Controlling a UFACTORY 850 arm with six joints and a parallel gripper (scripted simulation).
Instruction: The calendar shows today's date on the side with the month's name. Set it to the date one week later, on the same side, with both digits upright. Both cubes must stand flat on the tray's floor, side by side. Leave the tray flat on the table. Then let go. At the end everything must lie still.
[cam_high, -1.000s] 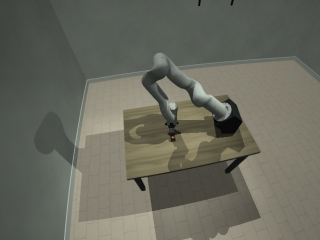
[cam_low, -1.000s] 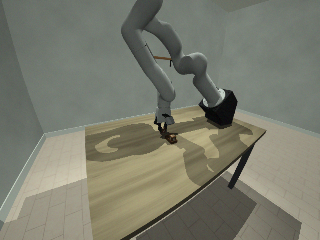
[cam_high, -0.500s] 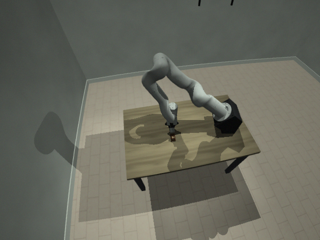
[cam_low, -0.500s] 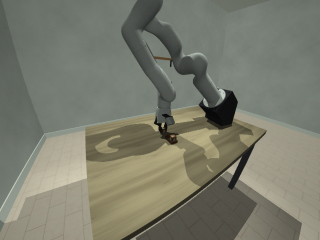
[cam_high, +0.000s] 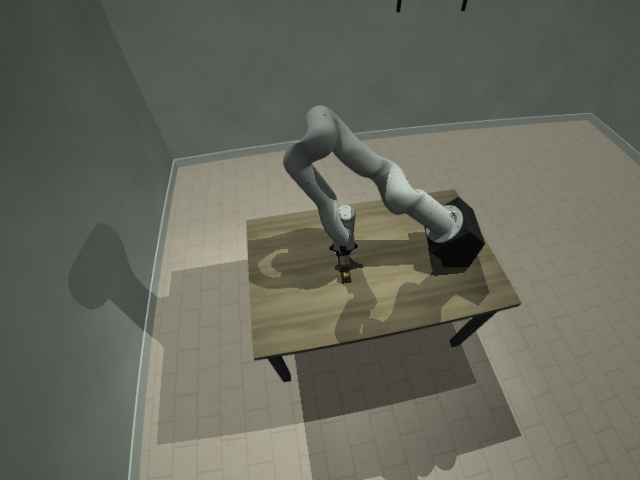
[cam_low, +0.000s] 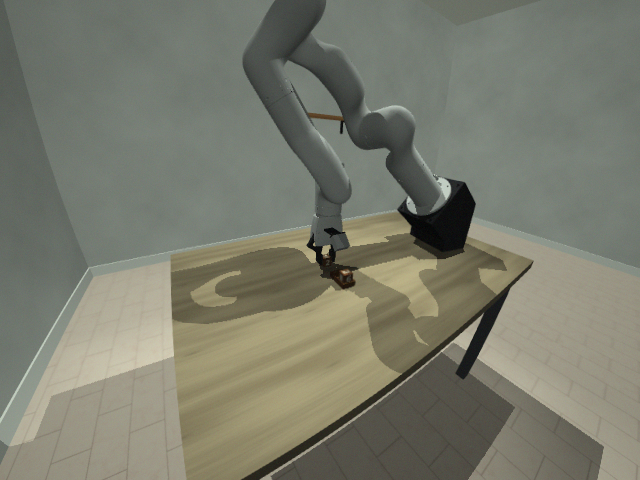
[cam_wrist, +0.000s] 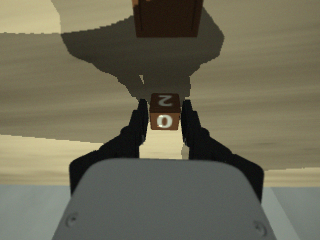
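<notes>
Now: hand 10 mm above the brown digit cube. Also, from my hand: brown tray 110 mm to the left, 20 mm below, 10 mm behind.
</notes>
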